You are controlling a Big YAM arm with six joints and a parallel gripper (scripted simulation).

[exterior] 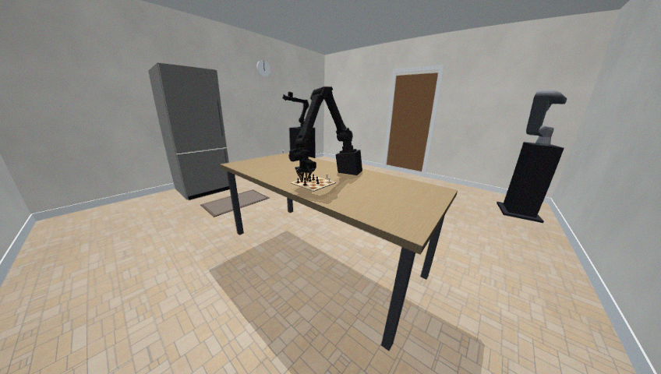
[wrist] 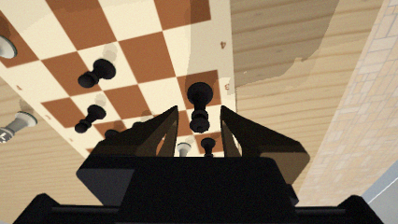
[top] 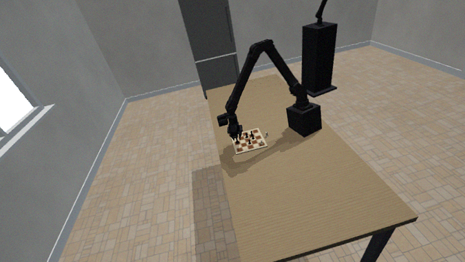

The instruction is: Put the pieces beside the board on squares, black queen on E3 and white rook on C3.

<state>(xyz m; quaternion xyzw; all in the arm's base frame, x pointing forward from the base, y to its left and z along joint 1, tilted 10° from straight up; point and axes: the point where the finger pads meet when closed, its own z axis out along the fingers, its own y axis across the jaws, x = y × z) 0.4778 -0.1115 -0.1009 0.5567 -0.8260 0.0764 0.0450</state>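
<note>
The black queen lies 1 cm to the left of my hand. From my hand the other things lie so: chessboard 7 cm behind, 3 cm below, 2 cm to the left.
</note>
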